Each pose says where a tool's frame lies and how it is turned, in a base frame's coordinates. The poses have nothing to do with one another.
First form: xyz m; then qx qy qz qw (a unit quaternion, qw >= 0).
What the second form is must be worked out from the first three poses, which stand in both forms.
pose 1, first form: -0.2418, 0.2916, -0.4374, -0.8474, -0.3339, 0.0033, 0.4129
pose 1, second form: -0.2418, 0.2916, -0.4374, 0.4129, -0.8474, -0.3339, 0.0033
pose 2, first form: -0.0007, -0.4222, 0.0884, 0.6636, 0.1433, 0.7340, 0.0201
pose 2, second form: -0.0007, -0.4222, 0.0884, 0.0201, 0.6636, 0.1433, 0.7340
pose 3, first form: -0.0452, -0.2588, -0.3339, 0.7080, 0.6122, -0.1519, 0.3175
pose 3, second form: -0.0452, -0.2588, -0.3339, 0.3175, 0.7080, 0.6122, -0.1519
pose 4, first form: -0.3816, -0.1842, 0.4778, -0.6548, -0.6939, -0.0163, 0.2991
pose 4, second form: -0.3816, -0.1842, 0.4778, 0.2991, -0.6548, -0.6939, -0.0163
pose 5, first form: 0.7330, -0.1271, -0.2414, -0.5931, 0.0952, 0.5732, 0.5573
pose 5, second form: 0.7330, -0.1271, -0.2414, 0.5573, -0.5931, 0.0952, 0.5732
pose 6, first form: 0.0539, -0.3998, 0.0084, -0.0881, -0.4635, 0.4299, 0.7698
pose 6, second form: 0.0539, -0.3998, 0.0084, 0.7698, -0.0881, -0.4635, 0.4299
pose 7, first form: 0.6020, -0.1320, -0.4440, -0.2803, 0.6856, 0.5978, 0.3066
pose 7, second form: 0.6020, -0.1320, -0.4440, 0.3066, -0.2803, 0.6856, 0.5978
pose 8, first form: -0.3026, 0.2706, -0.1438, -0.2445, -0.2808, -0.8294, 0.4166
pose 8, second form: -0.3026, 0.2706, -0.1438, 0.4166, -0.2445, -0.2808, -0.8294
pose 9, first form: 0.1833, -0.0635, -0.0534, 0.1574, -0.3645, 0.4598, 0.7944
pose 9, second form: 0.1833, -0.0635, -0.0534, 0.7944, 0.1574, -0.3645, 0.4598
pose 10, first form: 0.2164, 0.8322, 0.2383, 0.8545, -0.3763, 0.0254, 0.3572
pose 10, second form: 0.2164, 0.8322, 0.2383, 0.3572, 0.8545, -0.3763, 0.0254
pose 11, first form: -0.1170, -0.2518, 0.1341, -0.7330, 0.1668, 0.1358, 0.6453
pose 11, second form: -0.1170, -0.2518, 0.1341, 0.6453, -0.7330, 0.1668, 0.1358
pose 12, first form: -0.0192, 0.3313, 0.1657, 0.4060, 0.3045, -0.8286, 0.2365
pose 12, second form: -0.0192, 0.3313, 0.1657, 0.2365, 0.4060, 0.3045, -0.8286
